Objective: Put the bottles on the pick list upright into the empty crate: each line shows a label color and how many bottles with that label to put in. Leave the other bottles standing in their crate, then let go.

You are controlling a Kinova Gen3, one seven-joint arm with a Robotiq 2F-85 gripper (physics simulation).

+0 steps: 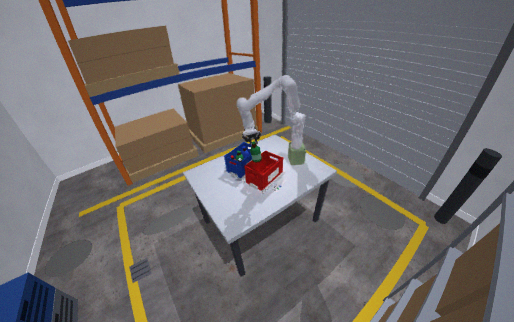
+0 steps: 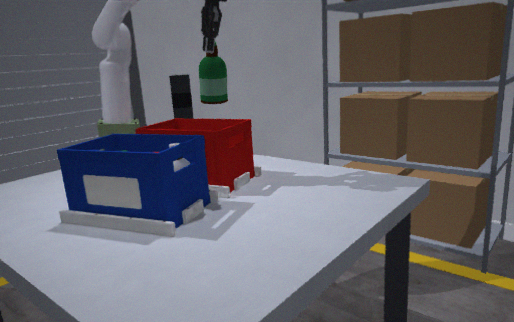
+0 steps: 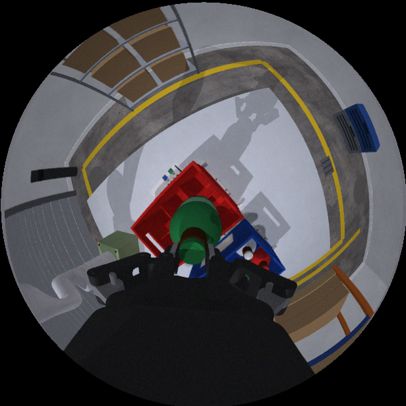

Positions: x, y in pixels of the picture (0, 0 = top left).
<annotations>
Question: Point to a green bottle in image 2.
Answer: At 212, 69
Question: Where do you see a green bottle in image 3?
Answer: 195, 223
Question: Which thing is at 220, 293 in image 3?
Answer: My gripper.
</annotations>
